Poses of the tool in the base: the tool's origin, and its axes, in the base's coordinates. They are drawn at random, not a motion.
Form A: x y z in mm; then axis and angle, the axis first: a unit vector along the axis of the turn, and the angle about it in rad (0 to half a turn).
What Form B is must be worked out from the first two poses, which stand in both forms.
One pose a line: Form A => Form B
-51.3 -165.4 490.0 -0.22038 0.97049 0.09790 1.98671 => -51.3 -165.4 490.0 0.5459 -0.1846 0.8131 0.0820
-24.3 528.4 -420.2 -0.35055 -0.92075 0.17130 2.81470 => -24.3 528.4 -420.2 0.1627 -0.3459 -0.9085 0.1690
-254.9 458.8 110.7 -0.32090 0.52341 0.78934 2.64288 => -254.9 458.8 110.7 0.2468 -0.3110 0.5072 0.7649
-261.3 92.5 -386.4 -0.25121 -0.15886 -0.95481 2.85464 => -261.3 92.5 -386.4 0.1430 -0.2486 -0.1572 -0.9450
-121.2 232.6 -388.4 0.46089 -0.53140 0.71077 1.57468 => -121.2 232.6 -388.4 0.7057 0.3265 -0.3765 0.5036
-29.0 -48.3 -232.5 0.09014 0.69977 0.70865 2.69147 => -29.0 -48.3 -232.5 0.2232 0.0879 0.6821 0.6908
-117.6 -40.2 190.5 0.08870 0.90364 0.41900 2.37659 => -117.6 -40.2 190.5 0.3732 0.0823 0.8383 0.3887
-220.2 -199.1 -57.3 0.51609 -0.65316 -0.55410 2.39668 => -220.2 -199.1 -57.3 0.3639 0.4807 -0.6084 -0.5161
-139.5 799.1 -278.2 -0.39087 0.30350 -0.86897 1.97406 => -139.5 799.1 -278.2 0.5512 -0.3261 0.2532 -0.7251
